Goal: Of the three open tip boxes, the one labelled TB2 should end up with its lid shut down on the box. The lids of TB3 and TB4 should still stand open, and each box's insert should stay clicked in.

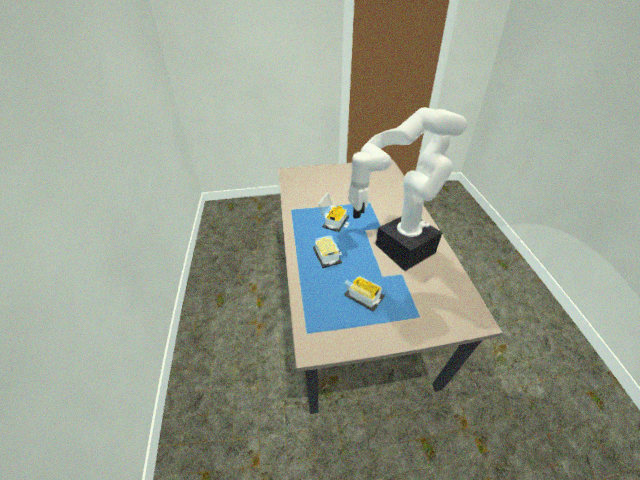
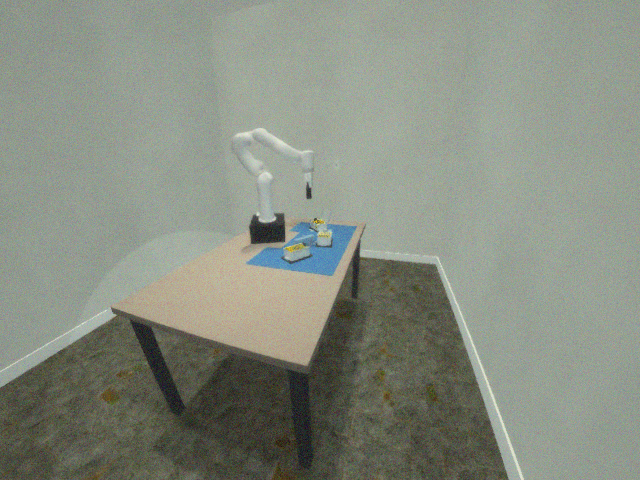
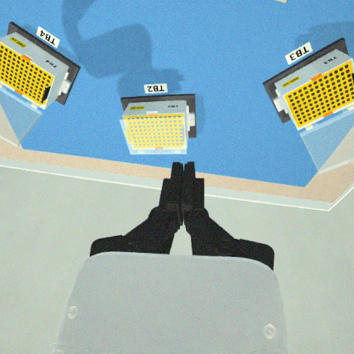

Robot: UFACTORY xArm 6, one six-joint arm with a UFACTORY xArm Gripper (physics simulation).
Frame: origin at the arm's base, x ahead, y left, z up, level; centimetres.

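Seen in the pictures: gripper, between the fingertips: [image 1: 356, 217] [image 2: 309, 198]; arm's base, origin of its link: [image 1: 409, 229] [image 2: 267, 219].
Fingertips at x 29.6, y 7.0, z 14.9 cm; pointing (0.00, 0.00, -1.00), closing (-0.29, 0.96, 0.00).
Offsets run from my fingertips to a thing's top centre. "spot": to the spot under its first point. Level surfaces: height alone.
Box TB2 @(dx +11.5, dy -5.2, dz -20.5 cm) [image 1: 327, 251] [image 2: 324, 239] [image 3: 156, 131] is the middle box. Its clear lid lies down over the yellow insert; a small gap at the latch side cannot be ruled out. Box TB4 @(dx -3.1, dy +21.4, dz -21.6 cm) [image 1: 336, 218] [image 2: 317, 225] [image 3: 27, 72] has its clear lid @(spot: dx +10.8, dy -36.9, dz -17.3 cm) [image 1: 325, 201] [image 3: 19, 116] standing open. Box TB3 [image 1: 366, 291] [image 2: 296, 252] [image 3: 320, 94] has its lid @(spot: dx +12.8, dy -35.4, dz -15.0 cm) [image 2: 305, 239] [image 3: 327, 142] open too. Both their yellow inserts sit level in the boxes. My gripper [image 1: 357, 213] [image 2: 308, 197] [image 3: 185, 174] is shut and empty, high above the mat on the robot's side, apart from all boxes.
The blue mat @(dz -28.2 cm) [image 1: 351, 320] [image 2: 268, 258] [image 3: 225, 140] bears the three boxes on dark bases. It lies on the wooden table @(dz -28.5 cm) [image 1: 449, 304] [image 2: 222, 304]. The black robot pedestal [image 1: 408, 245] [image 2: 267, 231] stands beside the mat. The table's far edge runs behind the boxes.
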